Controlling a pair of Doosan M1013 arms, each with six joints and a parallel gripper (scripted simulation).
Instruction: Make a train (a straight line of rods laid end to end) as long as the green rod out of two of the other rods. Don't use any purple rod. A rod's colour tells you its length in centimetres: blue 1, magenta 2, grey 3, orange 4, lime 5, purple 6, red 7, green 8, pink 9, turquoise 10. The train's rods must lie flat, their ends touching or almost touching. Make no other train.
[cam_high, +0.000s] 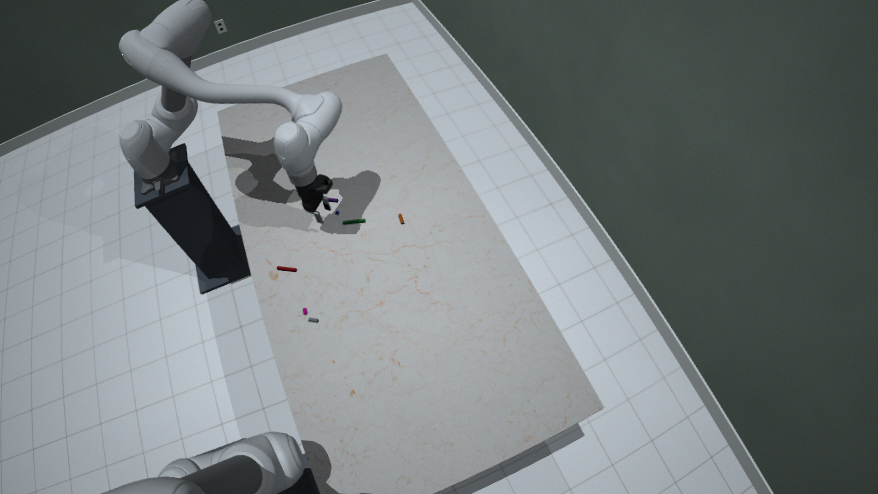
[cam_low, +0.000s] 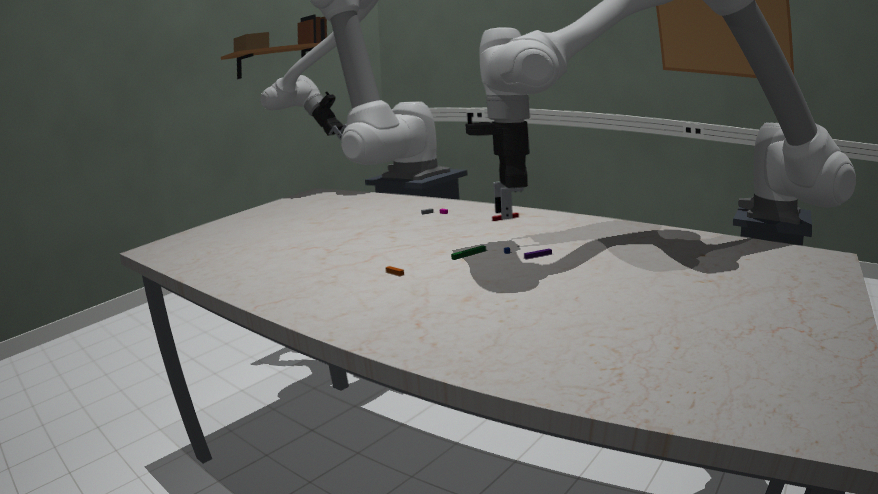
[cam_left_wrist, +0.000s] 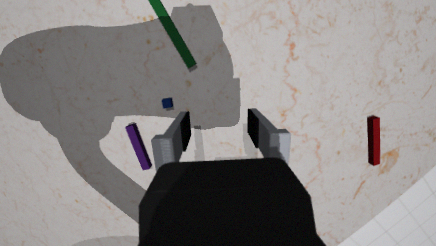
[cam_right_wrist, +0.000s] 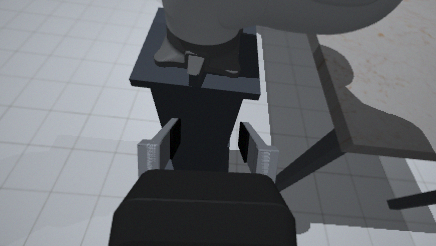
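Observation:
Right now the blue rod is 5 cm ahead of my left hand, 3 cm to the left of it and 7 cm below it. Also, from my left hand: green rod: 9 cm ahead, 3 cm to the right, 7 cm below; purple rod: 4 cm ahead, 10 cm to the left, 7 cm below; red rod: 19 cm behind, 11 cm to the right, 7 cm below.

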